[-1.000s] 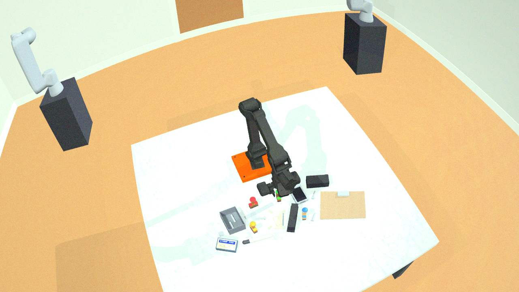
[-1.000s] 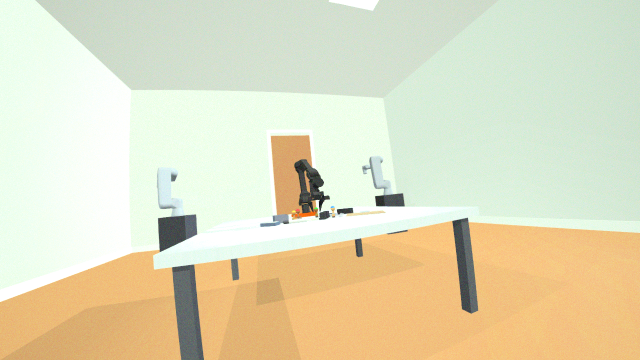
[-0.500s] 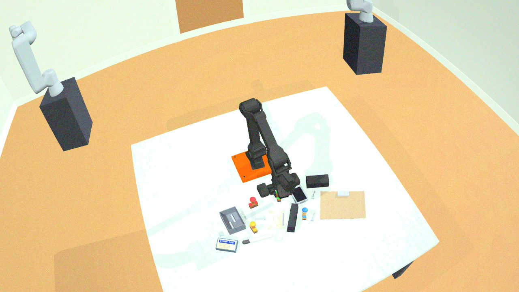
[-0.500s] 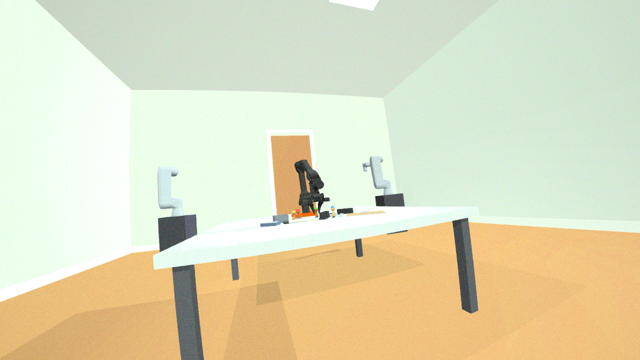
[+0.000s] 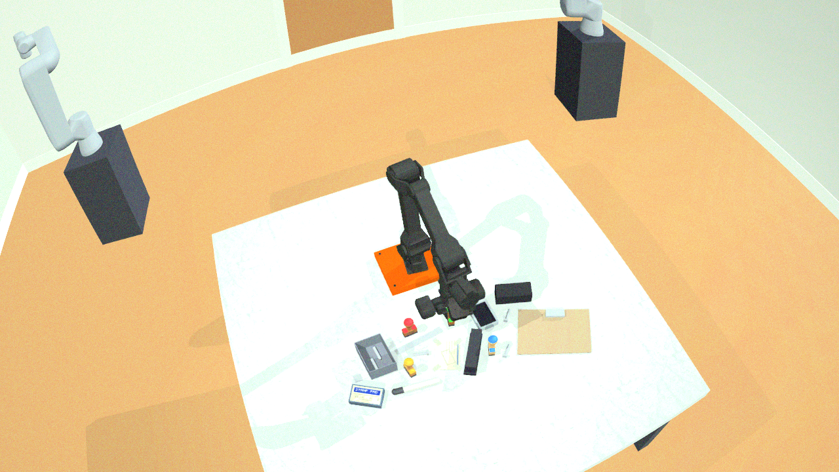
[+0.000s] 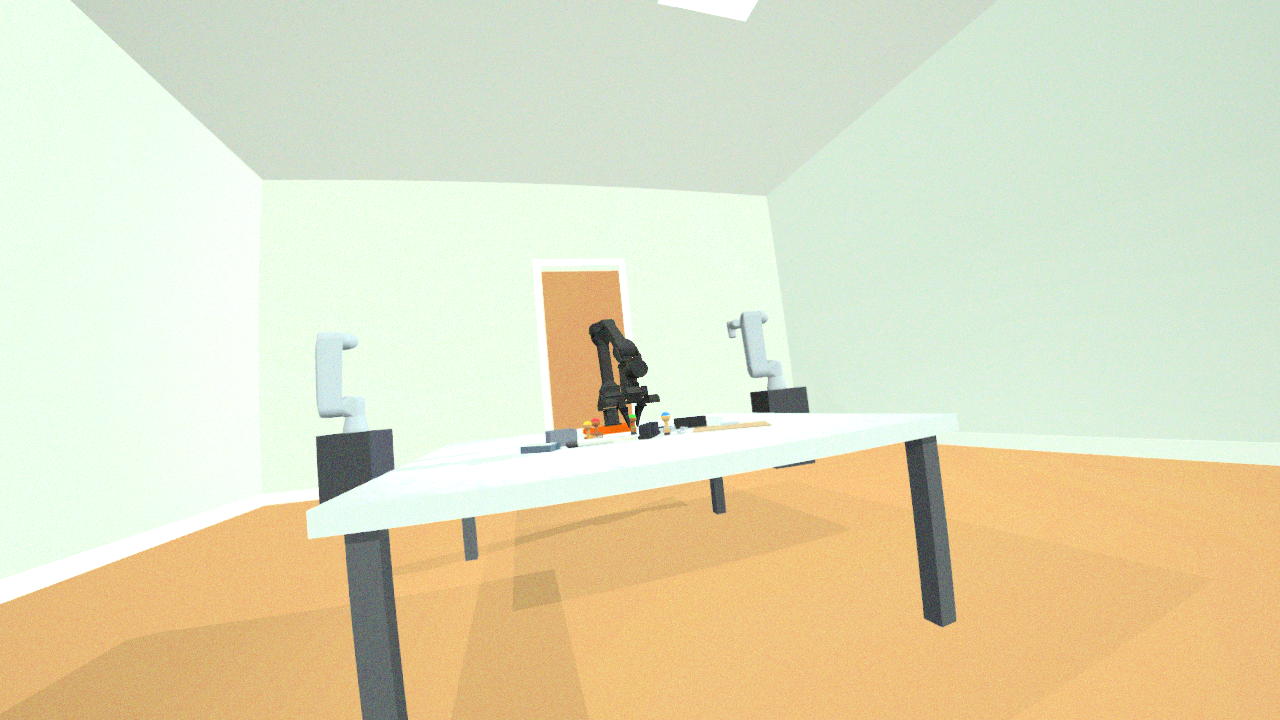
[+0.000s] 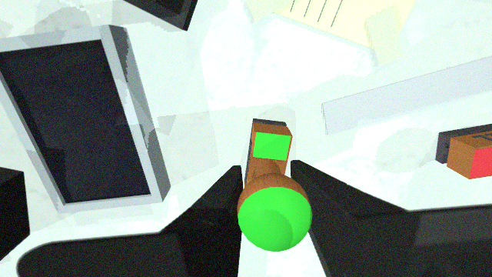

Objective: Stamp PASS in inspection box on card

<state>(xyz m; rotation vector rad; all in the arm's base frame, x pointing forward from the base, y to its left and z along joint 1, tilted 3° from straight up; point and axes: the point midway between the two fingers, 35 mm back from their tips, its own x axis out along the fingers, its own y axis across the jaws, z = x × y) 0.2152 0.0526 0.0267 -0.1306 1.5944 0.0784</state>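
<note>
Right now my gripper tip is 90 mm to the right of the ink pad, 20 mm above it and 10 mm short of it. The rest, counted from my gripper tip: red-knobbed stamp (120 mm to the right, 10 mm ahead); green-capped wooden stamp (right at my gripper tip); cream card (110 mm ahead, 40 mm to the right, 30 mm below).
</note>
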